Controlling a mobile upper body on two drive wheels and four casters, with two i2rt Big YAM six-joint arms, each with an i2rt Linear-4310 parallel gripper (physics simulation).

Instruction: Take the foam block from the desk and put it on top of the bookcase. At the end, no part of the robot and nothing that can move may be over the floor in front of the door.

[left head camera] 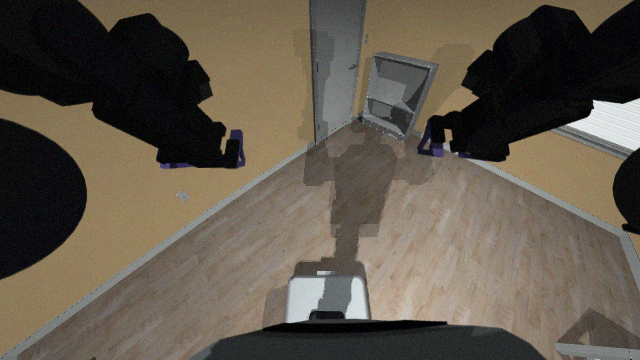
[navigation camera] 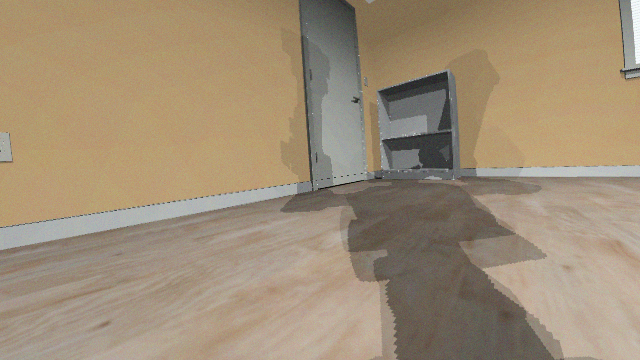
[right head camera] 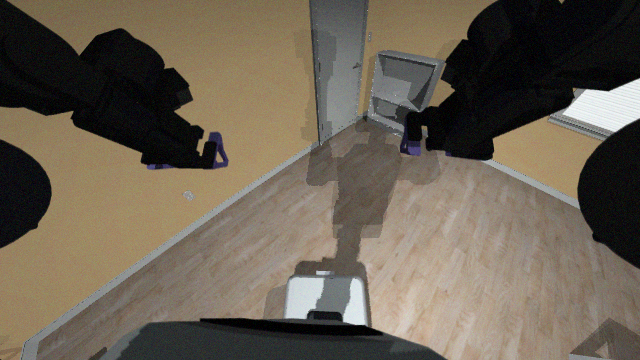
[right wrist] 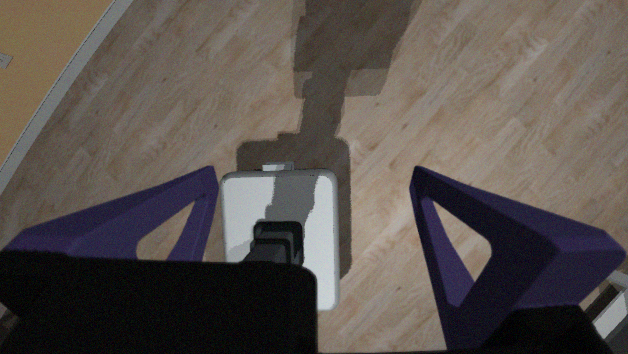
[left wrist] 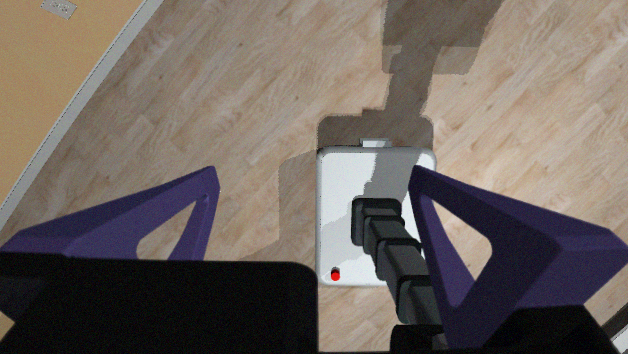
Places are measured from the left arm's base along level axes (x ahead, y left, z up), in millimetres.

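Pixels of known places: left gripper, fingertip midpoint: [left head camera: 222, 162] [right head camera: 207, 163] [left wrist: 313, 176]; right gripper, fingertip midpoint: [left head camera: 439, 152] [right head camera: 423, 151] [right wrist: 313, 176].
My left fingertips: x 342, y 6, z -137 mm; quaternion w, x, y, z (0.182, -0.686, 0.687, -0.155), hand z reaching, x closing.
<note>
Behind a point stands the place of what it marks.
My left gripper [left head camera: 204, 164] [right head camera: 186, 164] [left wrist: 313, 176] @(z -137, x 342, y 6 mm) is open and empty. My right gripper [left head camera: 448, 154] @(z -125, x 357, y -445 mm) [right head camera: 431, 151] @(z -125, x 357, y -445 mm) [right wrist: 313, 176] @(z -125, x 357, y -445 mm) is open and empty. Both hang in front of my body, high above the floor. The grey bookcase [left head camera: 406, 59] @(z -350, x 2466, y -1275 mm) [right head camera: 410, 56] @(z -350, x 2482, y -1275 mm) [navigation camera: 454, 125] @(z -889, x 2196, y -1510 mm) stands at the far corner, right of the door; in the right head camera my right gripper covers part of its lower right. The grey door [left head camera: 340, 65] @(z -438, x 2414, y -442 mm) [right head camera: 342, 65] @(z -442, x 2401, y -430 mm) [navigation camera: 340, 115] @(z -703, x 2398, y -427 mm) is shut in the left-hand wall. The foam block and the desk do not show in any view.
My white base [left head camera: 300, 300] @(z -1150, x 163, y -60 mm) [right head camera: 300, 295] @(z -1150, x 189, y -68 mm) [left wrist: 340, 175] @(z -1150, x 202, y -69 mm) [right wrist: 325, 240] @(z -1150, x 18, y -428 mm) is below. A long shadow runs from it toward the bookcase. A window [left head camera: 615, 125] @(z -417, x 1192, y -2987 mm) [right head camera: 615, 110] @(z -396, x 1318, y -2852 mm) is at the right. A pale furniture edge [left head camera: 595, 351] @(z -1168, x -277, y -1941 mm) shows at the bottom right; I cannot tell what it belongs to.
</note>
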